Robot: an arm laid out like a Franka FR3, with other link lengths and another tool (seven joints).
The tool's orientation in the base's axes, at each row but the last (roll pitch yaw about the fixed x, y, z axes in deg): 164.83 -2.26 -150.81; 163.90 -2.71 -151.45; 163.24 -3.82 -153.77; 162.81 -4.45 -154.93; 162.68 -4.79 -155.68; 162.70 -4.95 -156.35; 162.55 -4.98 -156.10; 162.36 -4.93 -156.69; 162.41 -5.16 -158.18; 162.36 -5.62 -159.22; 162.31 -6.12 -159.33
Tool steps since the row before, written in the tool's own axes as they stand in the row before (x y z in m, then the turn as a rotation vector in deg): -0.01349 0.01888 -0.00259 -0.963 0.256 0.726; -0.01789 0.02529 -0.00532 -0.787 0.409 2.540; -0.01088 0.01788 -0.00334 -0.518 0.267 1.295; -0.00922 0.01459 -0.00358 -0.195 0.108 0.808; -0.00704 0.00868 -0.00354 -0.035 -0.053 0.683; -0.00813 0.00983 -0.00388 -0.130 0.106 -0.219; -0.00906 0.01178 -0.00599 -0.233 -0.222 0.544; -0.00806 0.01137 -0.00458 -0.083 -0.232 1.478; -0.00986 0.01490 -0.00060 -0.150 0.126 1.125; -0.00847 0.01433 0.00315 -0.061 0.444 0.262; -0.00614 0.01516 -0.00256 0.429 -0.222 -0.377
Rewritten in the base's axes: 0.00347 0.02203 0.00690 0.605 0.839 -0.671; 0.00529 0.02886 0.01127 0.069 1.287 -2.362; 0.00310 0.01954 0.00761 0.116 0.758 -1.195; 0.00341 0.01582 0.00699 -0.021 0.368 -0.753; 0.00387 0.00968 0.00535 -0.082 0.131 -0.668; 0.00464 0.01102 0.00590 0.123 0.093 0.228; 0.00516 0.01261 0.00843 0.185 0.029 -0.604; 0.00425 0.01212 0.00709 -0.131 0.191 -1.480; 0.00433 0.01684 0.00417 -0.119 0.448 -1.044; 0.00282 0.01670 0.00050 -0.132 0.487 -0.121; 0.00159 0.01521 0.00635 -0.255 -0.445 0.336
